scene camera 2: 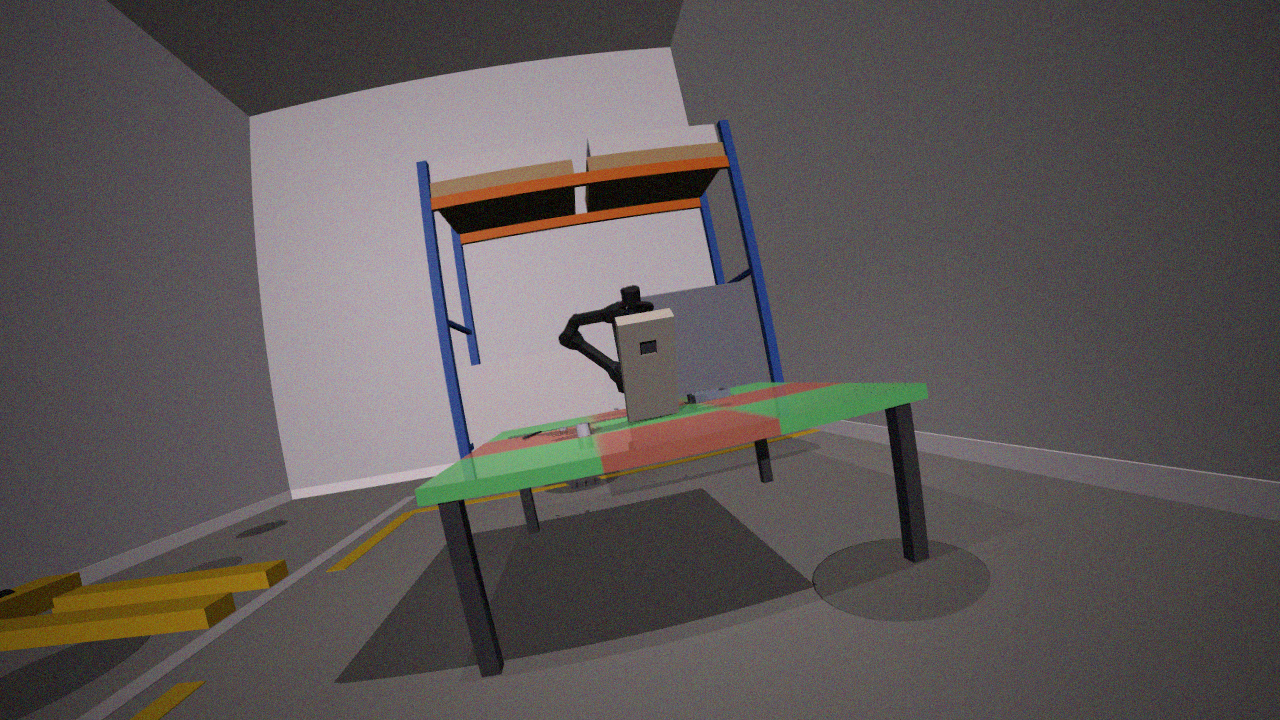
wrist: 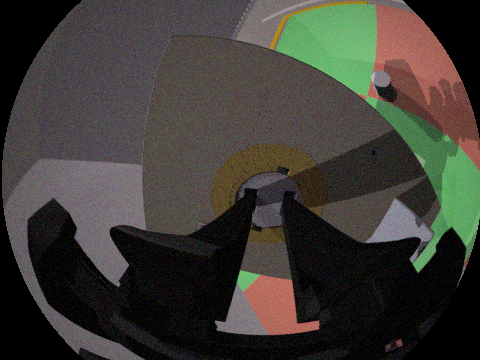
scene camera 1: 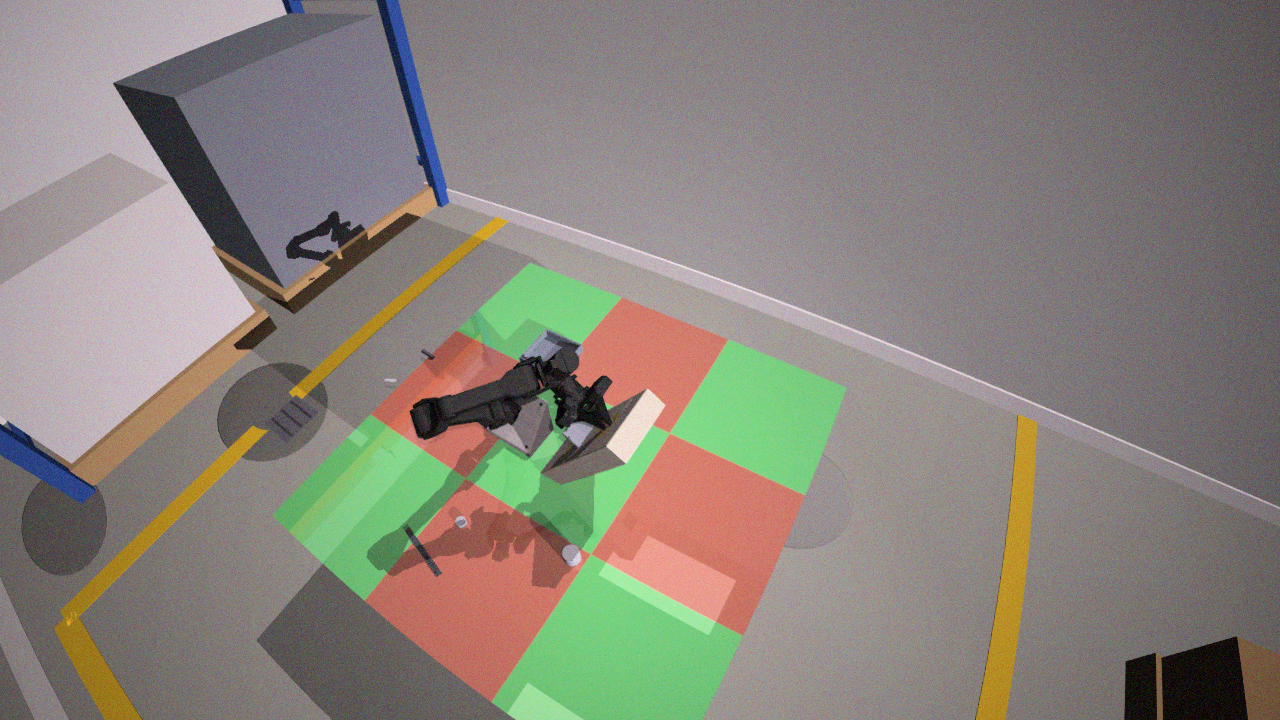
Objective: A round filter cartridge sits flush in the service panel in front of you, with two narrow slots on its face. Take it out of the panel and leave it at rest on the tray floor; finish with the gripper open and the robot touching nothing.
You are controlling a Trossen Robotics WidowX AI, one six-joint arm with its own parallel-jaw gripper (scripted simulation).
same spot on beige service panel: (scene camera 1: 633, 418) = (scene camera 2: 644, 314)
